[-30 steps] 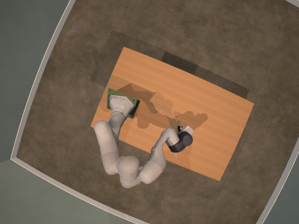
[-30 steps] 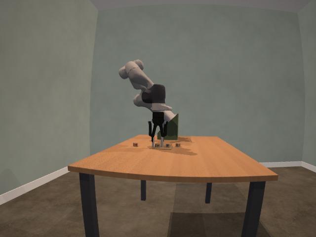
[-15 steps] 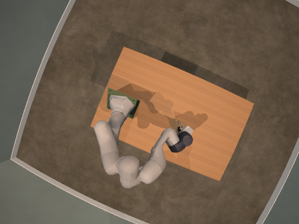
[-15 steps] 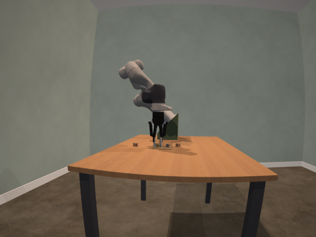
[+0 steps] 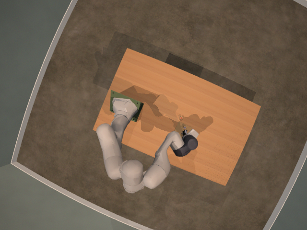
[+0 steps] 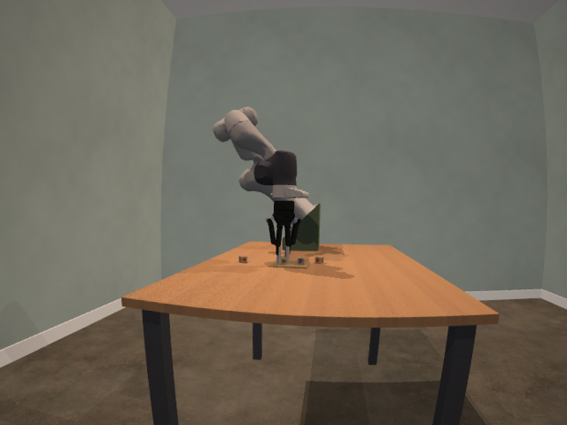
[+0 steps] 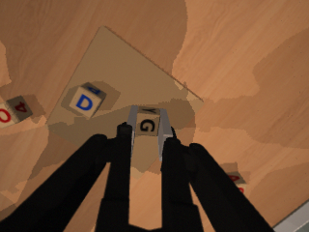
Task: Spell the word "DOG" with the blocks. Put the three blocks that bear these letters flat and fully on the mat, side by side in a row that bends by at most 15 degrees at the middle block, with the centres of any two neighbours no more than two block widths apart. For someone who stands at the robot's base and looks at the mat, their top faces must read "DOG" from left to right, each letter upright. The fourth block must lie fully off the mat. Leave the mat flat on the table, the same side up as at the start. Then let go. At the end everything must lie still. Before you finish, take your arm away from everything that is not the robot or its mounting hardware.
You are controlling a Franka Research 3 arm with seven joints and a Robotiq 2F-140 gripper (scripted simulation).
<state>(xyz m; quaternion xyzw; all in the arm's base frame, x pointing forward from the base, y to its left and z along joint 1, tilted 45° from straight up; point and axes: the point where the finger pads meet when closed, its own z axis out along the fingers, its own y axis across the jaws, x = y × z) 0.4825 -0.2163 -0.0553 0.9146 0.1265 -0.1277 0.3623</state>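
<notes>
Right now the mat is 1 cm behind my hand, 3 cm to the left of it and 4 cm below it. From my hand the other things lie so: G block: 2 cm below.
</notes>
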